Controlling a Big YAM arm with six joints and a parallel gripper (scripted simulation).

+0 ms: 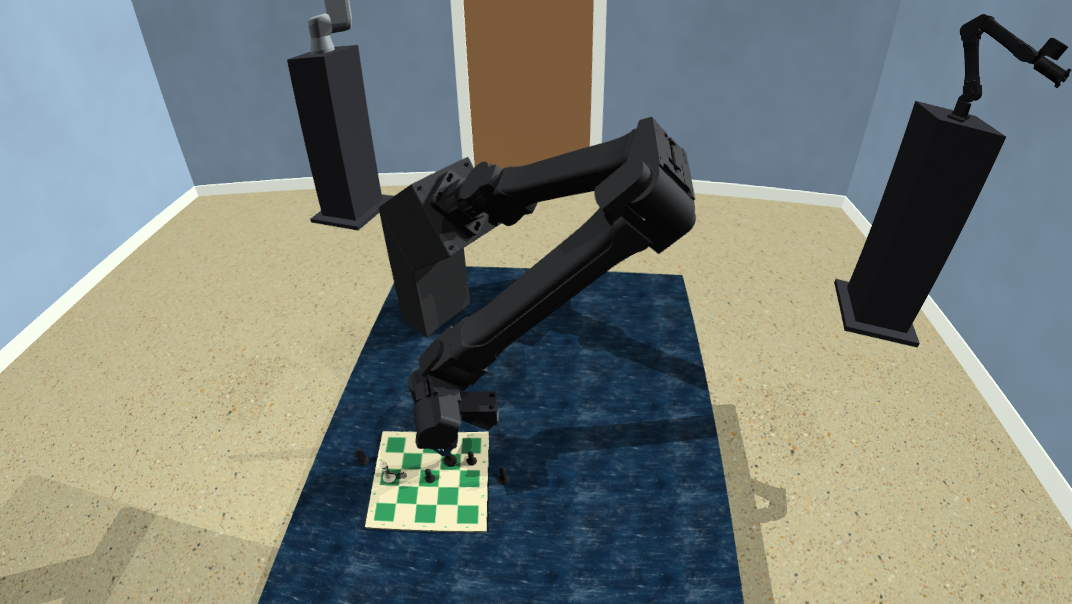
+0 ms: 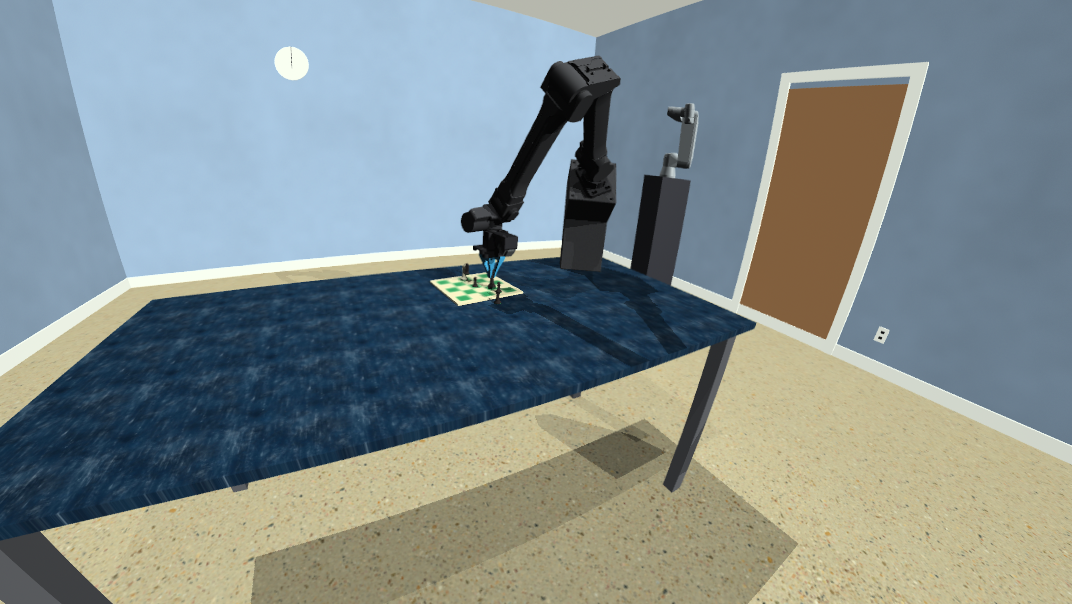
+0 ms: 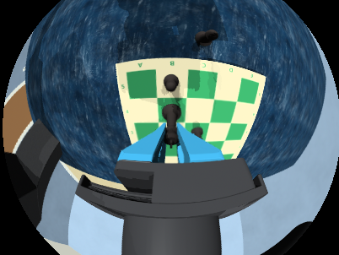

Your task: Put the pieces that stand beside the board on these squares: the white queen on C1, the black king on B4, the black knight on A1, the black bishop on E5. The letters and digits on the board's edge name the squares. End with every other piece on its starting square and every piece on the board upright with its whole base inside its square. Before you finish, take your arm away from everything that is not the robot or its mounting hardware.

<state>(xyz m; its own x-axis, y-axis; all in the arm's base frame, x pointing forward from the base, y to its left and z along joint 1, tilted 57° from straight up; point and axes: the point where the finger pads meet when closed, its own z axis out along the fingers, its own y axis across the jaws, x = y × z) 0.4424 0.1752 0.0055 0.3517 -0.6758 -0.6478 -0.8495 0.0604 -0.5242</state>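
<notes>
Right now the black king is 10 mm below my hand. From my hand the other things lie so: white queen 80 mm ahead, 90 mm to the right, 20 mm below; cream board 50 mm ahead, 20 mm to the right, 40 mm below.
</notes>
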